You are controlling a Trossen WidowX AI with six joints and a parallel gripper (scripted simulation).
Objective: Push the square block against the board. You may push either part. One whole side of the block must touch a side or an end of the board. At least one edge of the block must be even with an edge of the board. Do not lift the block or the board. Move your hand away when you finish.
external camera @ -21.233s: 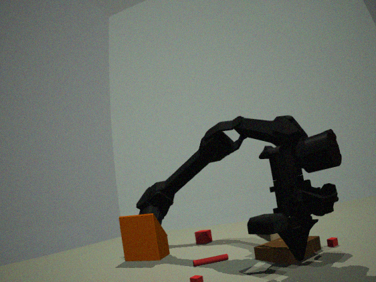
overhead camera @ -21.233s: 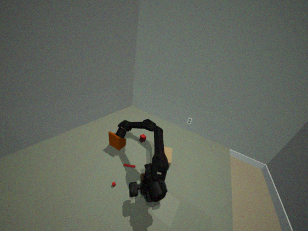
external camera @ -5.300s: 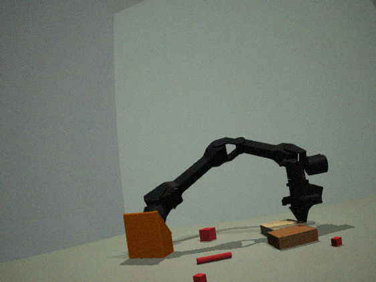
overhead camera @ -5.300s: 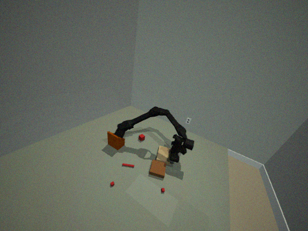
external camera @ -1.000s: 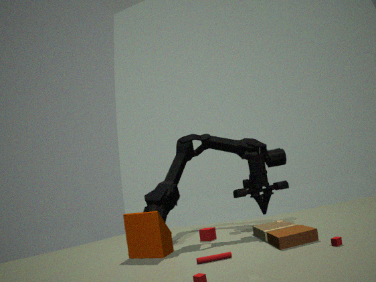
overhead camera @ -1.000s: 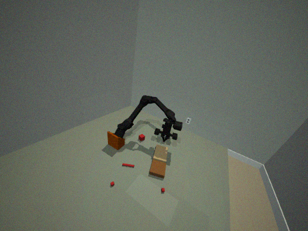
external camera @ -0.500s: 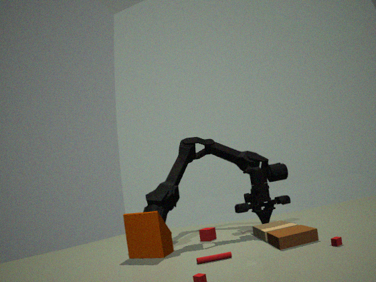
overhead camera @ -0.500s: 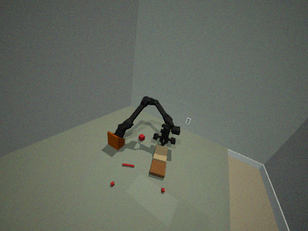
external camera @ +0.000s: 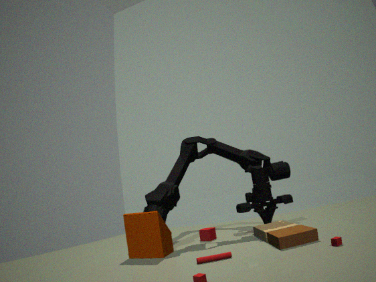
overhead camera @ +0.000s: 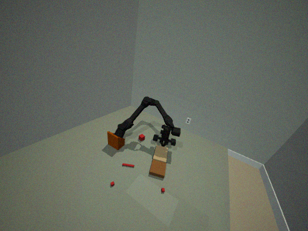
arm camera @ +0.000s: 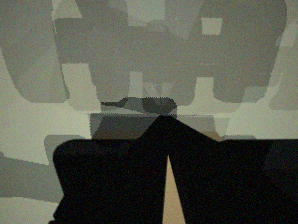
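Now: the tan board 2 cm ahead of my gripper tip, 8 cm to the right of it and 1 cm above it. Round my gripper tip: red rod: 11 cm behind, 31 cm to the right; then brown square block: 7 cm ahead, 21 cm to the right, 1 cm above.
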